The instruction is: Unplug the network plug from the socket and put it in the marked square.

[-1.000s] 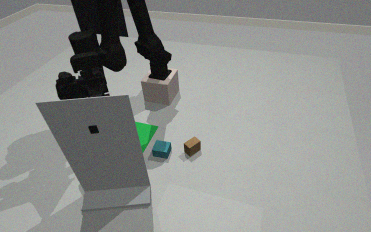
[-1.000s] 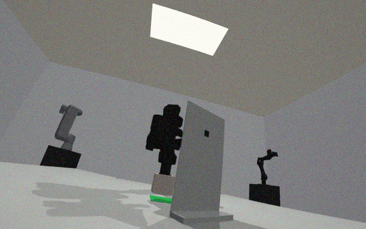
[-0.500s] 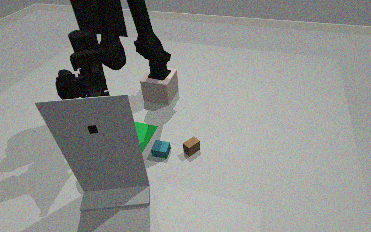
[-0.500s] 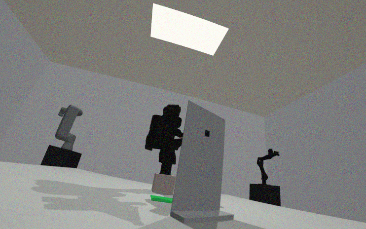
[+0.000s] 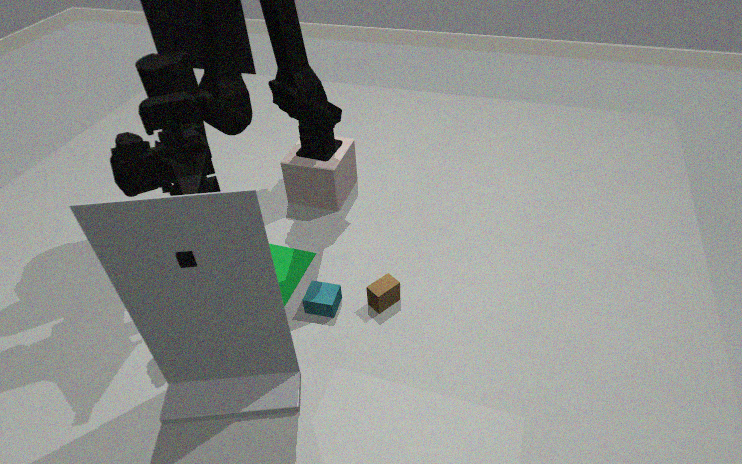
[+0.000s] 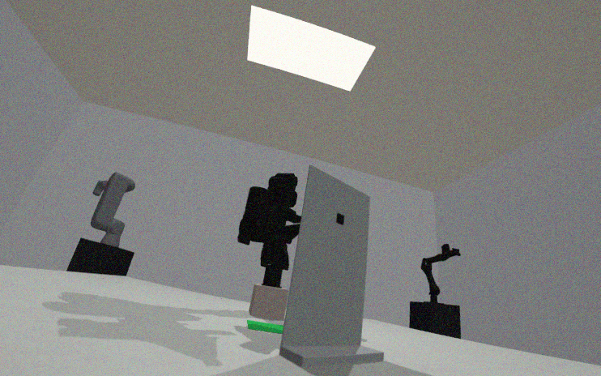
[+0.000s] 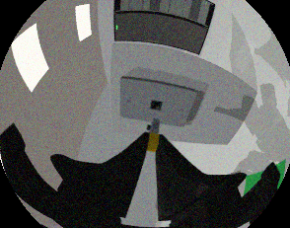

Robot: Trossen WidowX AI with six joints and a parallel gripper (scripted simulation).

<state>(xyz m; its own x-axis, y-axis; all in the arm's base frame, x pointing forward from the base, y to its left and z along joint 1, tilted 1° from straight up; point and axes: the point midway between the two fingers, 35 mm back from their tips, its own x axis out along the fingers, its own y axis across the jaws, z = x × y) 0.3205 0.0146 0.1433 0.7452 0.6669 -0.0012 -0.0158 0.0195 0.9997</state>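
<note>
My gripper tip is 230 mm above the green marked square, 120 mm past it and 20 mm to the left of it. Round my gripper tip: network plug: right at my gripper tip; then teal block: 220 mm below, 90 mm to the left, 90 mm behind; then grey upright panel: 90 mm below, 80 mm ahead, 50 mm to the left.
</note>
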